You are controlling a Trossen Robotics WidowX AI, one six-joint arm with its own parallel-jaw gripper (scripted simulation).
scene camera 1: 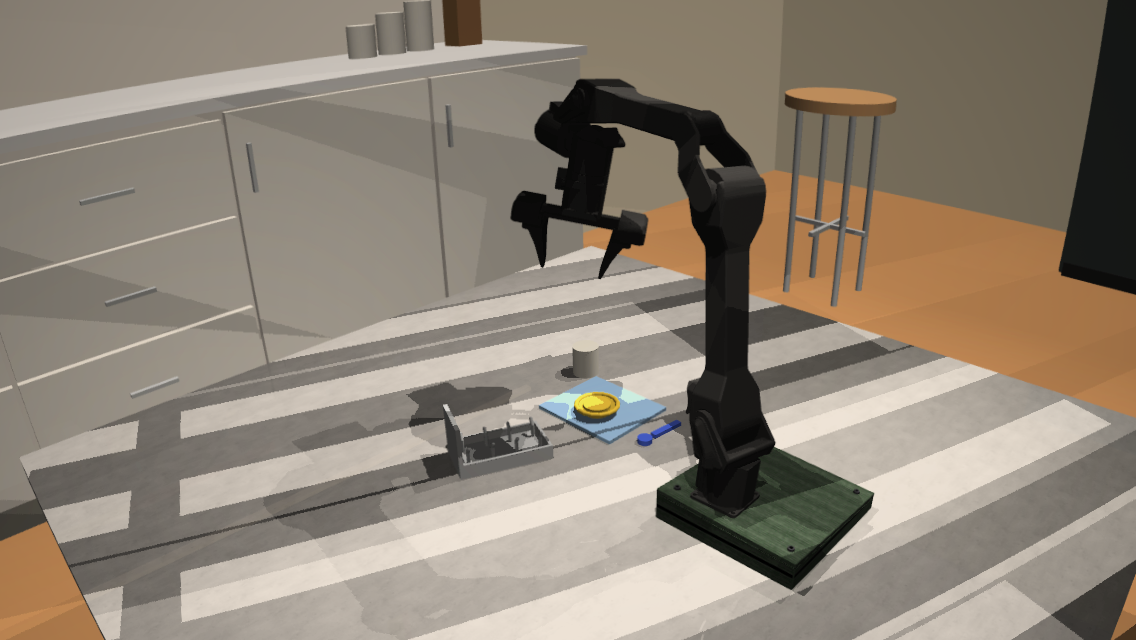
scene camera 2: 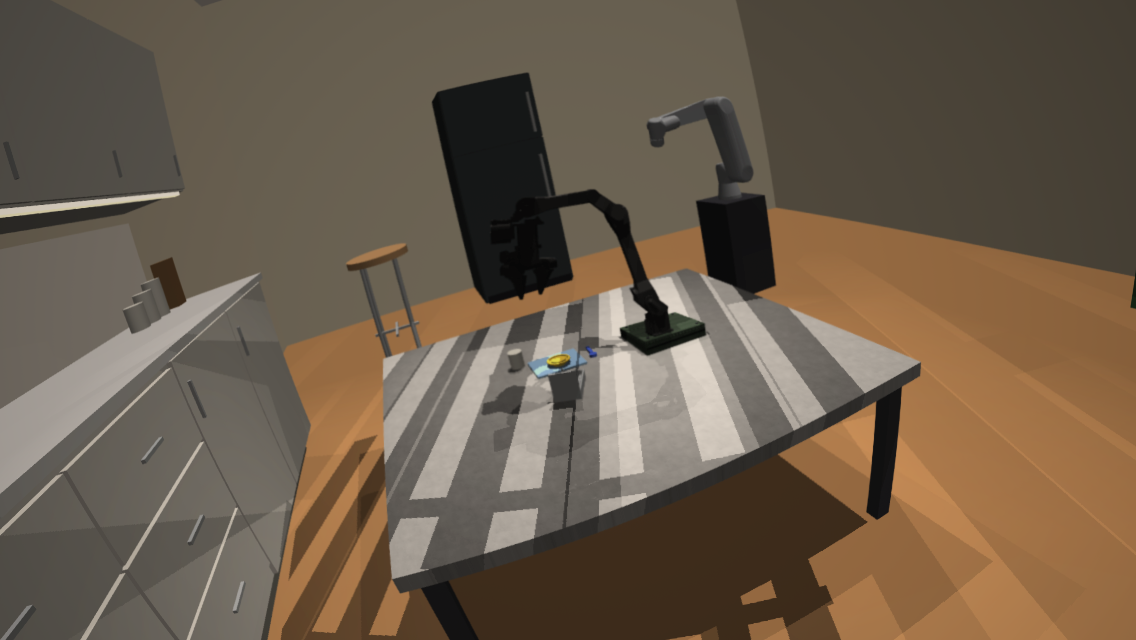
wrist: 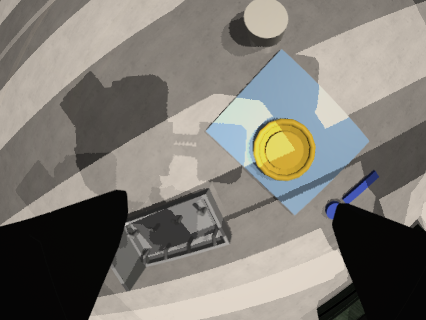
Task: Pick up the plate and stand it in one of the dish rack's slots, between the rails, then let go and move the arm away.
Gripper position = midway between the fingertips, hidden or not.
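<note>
Nothing is in my gripper [scene camera 1: 571, 272] [scene camera 2: 531, 297] [wrist: 235, 211], and it is open. I see a yellow plate [scene camera 1: 596, 405] [wrist: 284, 149], and there is a dish rack, which I find in scene camera 1, in scene camera 2 and in the wrist view: the rack [scene camera 1: 509, 447] [scene camera 2: 565, 386] [wrist: 181, 228]. A grey cup [scene camera 1: 585, 352] is here too. So is a light blue mat [scene camera 1: 635, 410].
</note>
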